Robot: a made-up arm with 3 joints. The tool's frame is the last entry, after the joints. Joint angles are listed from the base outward.
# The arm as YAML. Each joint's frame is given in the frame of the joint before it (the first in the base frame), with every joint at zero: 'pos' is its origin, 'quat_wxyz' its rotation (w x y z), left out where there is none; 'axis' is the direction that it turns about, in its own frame. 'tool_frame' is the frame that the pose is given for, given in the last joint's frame.
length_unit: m
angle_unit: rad
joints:
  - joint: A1
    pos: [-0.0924, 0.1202, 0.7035]
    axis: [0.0, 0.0, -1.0]
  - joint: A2
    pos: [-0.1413, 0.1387, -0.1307]
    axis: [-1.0, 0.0, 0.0]
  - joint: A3
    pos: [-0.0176, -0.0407, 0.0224]
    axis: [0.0, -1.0, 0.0]
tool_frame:
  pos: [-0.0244, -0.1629, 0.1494]
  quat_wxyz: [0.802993, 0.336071, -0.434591, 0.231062]
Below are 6 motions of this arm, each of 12 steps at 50 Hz.
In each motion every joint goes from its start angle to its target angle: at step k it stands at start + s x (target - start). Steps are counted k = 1, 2, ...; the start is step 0. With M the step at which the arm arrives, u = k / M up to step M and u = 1 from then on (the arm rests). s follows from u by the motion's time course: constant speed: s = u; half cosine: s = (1 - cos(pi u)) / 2; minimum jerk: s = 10 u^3 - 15 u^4 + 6 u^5.
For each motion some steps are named. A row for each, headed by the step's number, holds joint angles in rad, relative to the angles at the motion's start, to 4 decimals.
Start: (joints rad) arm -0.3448 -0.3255 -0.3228
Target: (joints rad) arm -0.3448 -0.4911 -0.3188
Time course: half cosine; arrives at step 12
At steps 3, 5, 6, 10, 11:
3: 0.0000 -0.0243 0.0006
5: 0.0000 -0.0614 0.0015
6: 0.0000 -0.0828 0.0020
10: 0.0000 -0.1545 0.0037
11: 0.0000 -0.1628 0.0039

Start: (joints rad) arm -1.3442 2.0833 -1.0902
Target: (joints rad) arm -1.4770 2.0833 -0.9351
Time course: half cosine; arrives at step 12
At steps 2, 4, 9, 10, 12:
2: -0.0089 0.0000 0.0104
4: -0.0332 0.0000 0.0388
9: -0.1134 0.0000 0.1324
10: -0.1239 0.0000 0.1447
12: -0.1328 0.0000 0.1551

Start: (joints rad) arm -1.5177 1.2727 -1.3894
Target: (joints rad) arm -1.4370 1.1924 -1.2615
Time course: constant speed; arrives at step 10
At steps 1, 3, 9, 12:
1: 0.0081 -0.0080 0.0128
3: 0.0242 -0.0241 0.0384
9: 0.0726 -0.0723 0.1151
12: 0.0807 -0.0803 0.1279

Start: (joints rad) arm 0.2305 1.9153 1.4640
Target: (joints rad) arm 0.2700 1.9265 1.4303
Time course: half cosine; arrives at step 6
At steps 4, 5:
4: 0.0296 0.0084 -0.0253
5: 0.0369 0.0104 -0.0314

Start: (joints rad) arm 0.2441 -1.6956 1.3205
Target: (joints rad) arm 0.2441 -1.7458 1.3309
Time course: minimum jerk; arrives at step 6
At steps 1, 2, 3, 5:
1: 0.0000 -0.0018 0.0004
2: 0.0000 -0.0105 0.0022
3: 0.0000 -0.0251 0.0052
5: 0.0000 -0.0484 0.0100

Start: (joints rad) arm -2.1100 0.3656 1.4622
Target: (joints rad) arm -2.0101 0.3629 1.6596
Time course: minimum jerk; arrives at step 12
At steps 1, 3, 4, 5, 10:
1: 0.0005 0.0000 0.0010
3: 0.0103 -0.0003 0.0204
4: 0.0210 -0.0006 0.0414
5: 0.0346 -0.0009 0.0684
10: 0.0964 -0.0026 0.1904

